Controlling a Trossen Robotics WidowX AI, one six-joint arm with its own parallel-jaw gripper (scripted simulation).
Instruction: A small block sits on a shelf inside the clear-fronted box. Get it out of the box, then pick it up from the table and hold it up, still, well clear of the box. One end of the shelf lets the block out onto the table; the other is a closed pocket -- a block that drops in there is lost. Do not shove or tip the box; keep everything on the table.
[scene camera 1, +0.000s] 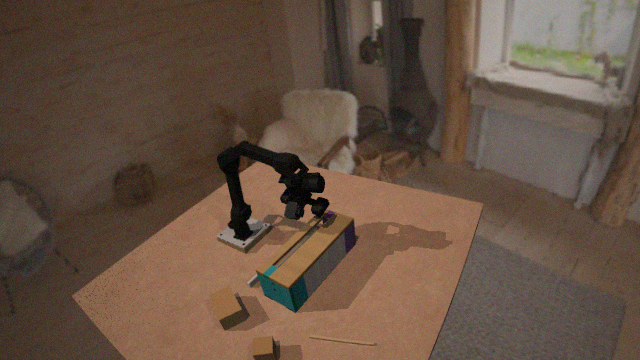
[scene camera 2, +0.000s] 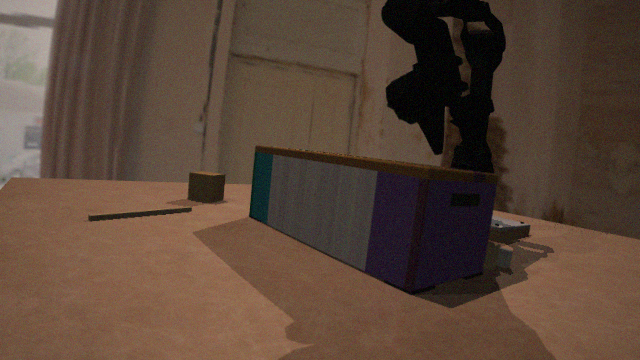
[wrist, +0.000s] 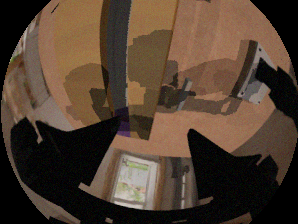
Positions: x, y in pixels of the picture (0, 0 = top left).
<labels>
my gripper: scene camera 1 311, 214; scene camera 2; wrist
same spot on my gripper: (scene camera 2: 427, 107) = (wrist: 82, 165)
</labels>
